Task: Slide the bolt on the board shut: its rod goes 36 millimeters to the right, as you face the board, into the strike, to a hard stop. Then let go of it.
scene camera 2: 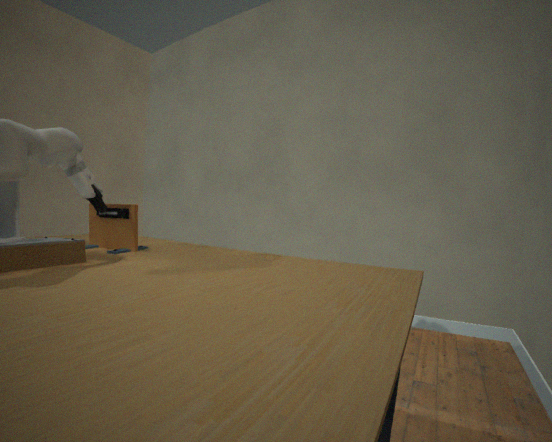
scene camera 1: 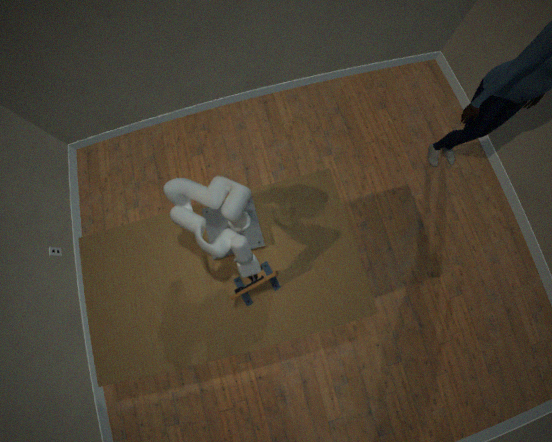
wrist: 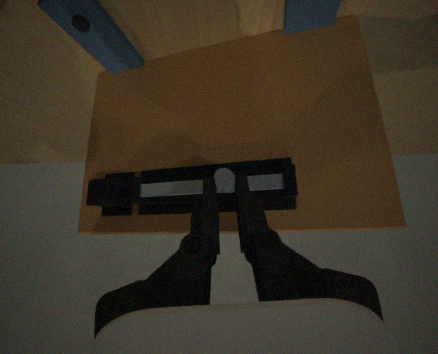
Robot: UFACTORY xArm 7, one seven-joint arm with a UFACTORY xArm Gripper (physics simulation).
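Places are measured from the arm's base along level axes (x right, y ahead, z up), in millimetres.
Pixels of known places: gripper, fingertip midpoint: (scene camera 2: 103, 211) (scene camera 1: 254, 278) (wrist: 225, 190); arm's base, origin of the base link: (scene camera 2: 3, 241).
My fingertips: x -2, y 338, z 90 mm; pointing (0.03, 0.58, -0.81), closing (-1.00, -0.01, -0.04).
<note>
Ahead of a thing's pixels: the offset from my fingertips to its top centre. "spot": to the spot under its first point. Level surfaces: height alone.
The upright orange board {dx +10, dy +32, dz +29 mm} (scene camera 1: 269, 278) (scene camera 2: 117, 234) (wrist: 240, 110) carries a black bolt housing {dx +34, dy +10, dz +13 mm} (scene camera 2: 123, 213) (wrist: 170, 205) with a grey rod {dx +14, dy +16, dz -1 mm} (wrist: 170, 188) in its slot. The wrist view shows the board upside down, with the black strike {spot: dx +85, dy +20, dz -7 mm} (wrist: 119, 188) at the left, past a narrow gap. No rod shows in that gap. The round grey knob {dx -1, dy -4, dz +1 mm} (wrist: 224, 181) stands between the slot's ends, nearer the end away from the strike. My gripper (scene camera 1: 254, 278) (scene camera 2: 102, 213) (wrist: 225, 190) is shut on the knob, one black finger on each side. Its fingertips partly hide the rod.
Blue feet (scene camera 1: 273, 283) (scene camera 2: 119, 251) (wrist: 312, 15) hold the board on the wooden table top {dz -146 mm} (scene camera 1: 310, 300) (scene camera 2: 250, 325). The arm's base plate (scene camera 1: 256, 232) lies close behind the board. A person (scene camera 1: 505, 92) stands off to the right in scene camera 1.
</note>
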